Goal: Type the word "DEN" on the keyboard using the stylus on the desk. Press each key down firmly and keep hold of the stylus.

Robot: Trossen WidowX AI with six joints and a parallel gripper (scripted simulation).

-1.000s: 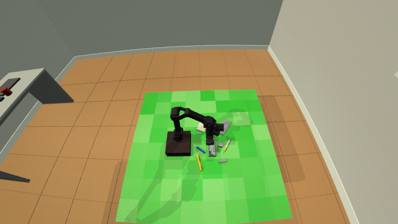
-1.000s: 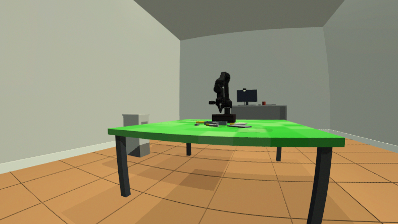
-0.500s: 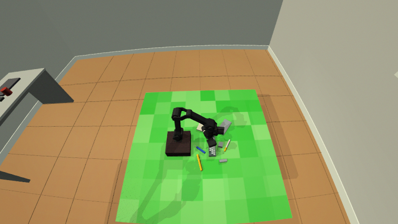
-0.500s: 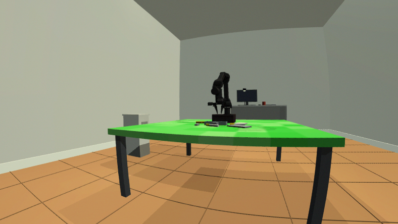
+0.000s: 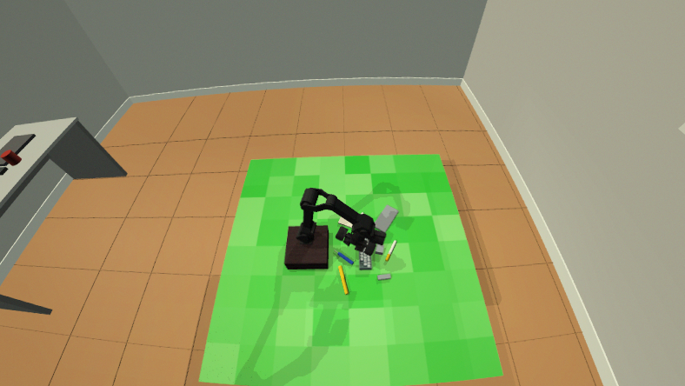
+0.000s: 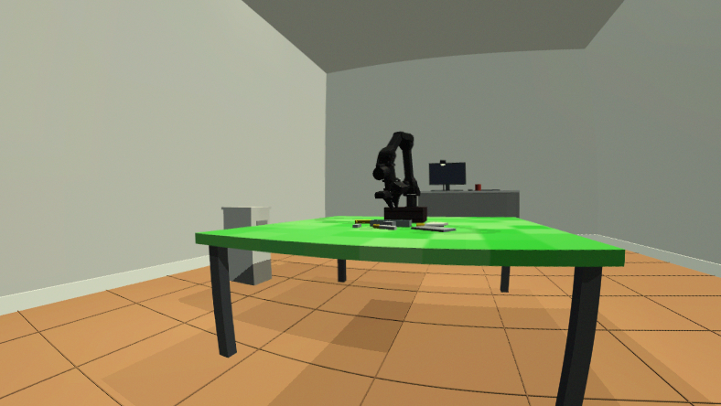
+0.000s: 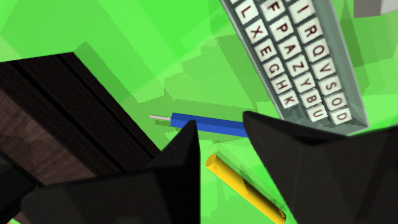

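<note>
My gripper tip is 70 mm above the blue stylus, 60 mm past it and 10 mm to the left of it. Round my gripper tip: pad (200 mm to the left, 70 mm below, 30 mm behind); grey block (160 mm ahead, 130 mm to the right, 70 mm below); yellow pencil (140 mm to the right, 70 mm below, 40 mm behind).
</note>
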